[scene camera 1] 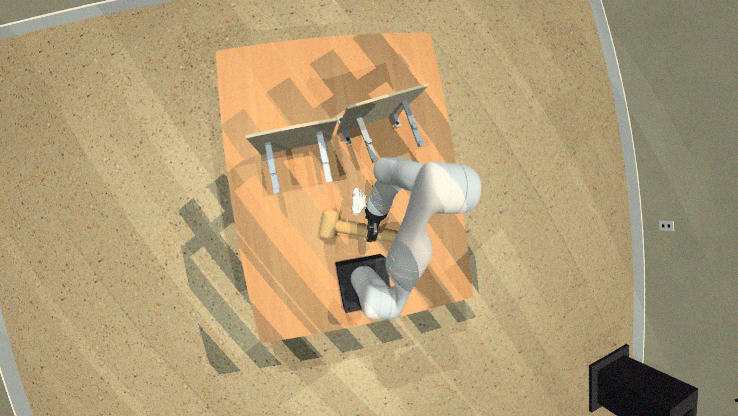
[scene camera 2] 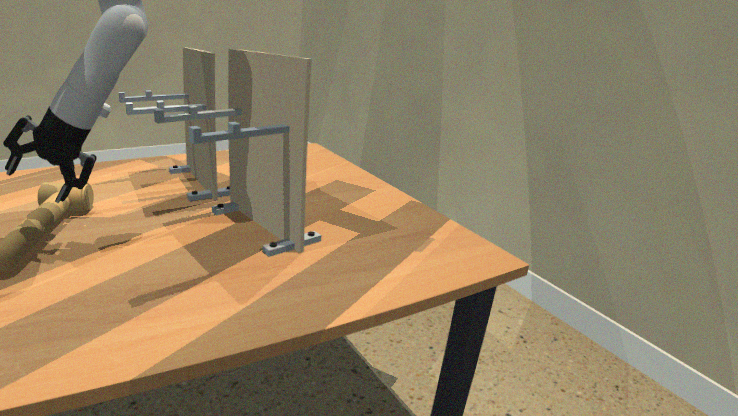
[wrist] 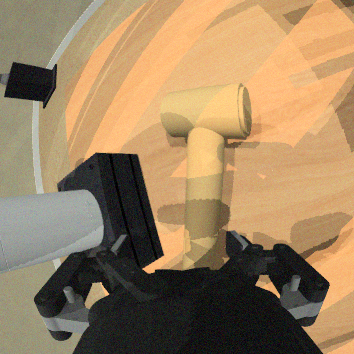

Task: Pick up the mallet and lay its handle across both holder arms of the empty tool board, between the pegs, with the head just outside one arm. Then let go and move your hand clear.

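Pixels of known places: gripper, fingertip midpoint: (scene camera 1: 368,229) (scene camera 2: 34,187) (wrist: 178,243); arm's base at its link origin: (scene camera 1: 363,278) (wrist: 86,217).
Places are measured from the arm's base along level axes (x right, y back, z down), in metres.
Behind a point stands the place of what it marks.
The tan wooden mallet (scene camera 1: 328,225) @[x -0.078, y -0.210, z 0.026 m] (scene camera 2: 81,198) @[x -0.029, y -0.244, z 0.048 m] (wrist: 205,167) @[x -0.010, y -0.195, z 0.038 m] lies on the table, its head to the left and its handle running right in scene camera 1. My gripper (scene camera 1: 371,232) @[x 0.051, y -0.170, z -0.013 m] (scene camera 2: 36,185) @[x 0.051, y -0.170, z -0.013 m] (wrist: 178,243) @[x 0.051, y -0.170, z -0.013 m] is open and empty, tilted over the handle, with its fingers on either side of it in the wrist view. Two upright boards stand behind: the left board (scene camera 1: 299,137) @[x -0.117, y -0.512, z -0.088 m] (scene camera 2: 198,77) @[x -0.109, y -0.512, z -0.167 m] with arms (scene camera 1: 272,167) @[x -0.218, y -0.432, z -0.116 m] (scene camera 1: 324,157) @[x -0.054, y -0.429, z -0.115 m], and the right board (scene camera 1: 387,109) @[x 0.195, y -0.561, z -0.061 m] (scene camera 2: 268,103) @[x 0.182, y -0.559, z -0.152 m] with arms (scene camera 1: 366,136) @[x 0.088, y -0.468, z -0.126 m] (scene camera 1: 413,124) @[x 0.251, y -0.483, z -0.125 m]. No tool shows on either pair. The handle's far end is hidden under my arm in scene camera 1.
My arm's black base plate (scene camera 1: 345,289) @[x -0.072, y 0.023, z 0.001 m] (wrist: 120,200) @[x -0.010, y -0.063, z 0.027 m] sits near the mallet on the table's front side. Pegs and raised ends stick up from the holder arms. Small feet (scene camera 2: 178,169) @[x -0.228, y -0.482, z 0.076 m] (scene camera 2: 279,247) @[x 0.273, y -0.542, z 0.074 m] hold the boards on the table (scene camera 1: 268,67) @[x -0.184, y -0.850, z 0.086 m]. A black object (scene camera 1: 640,382) (wrist: 30,82) stands off the table.
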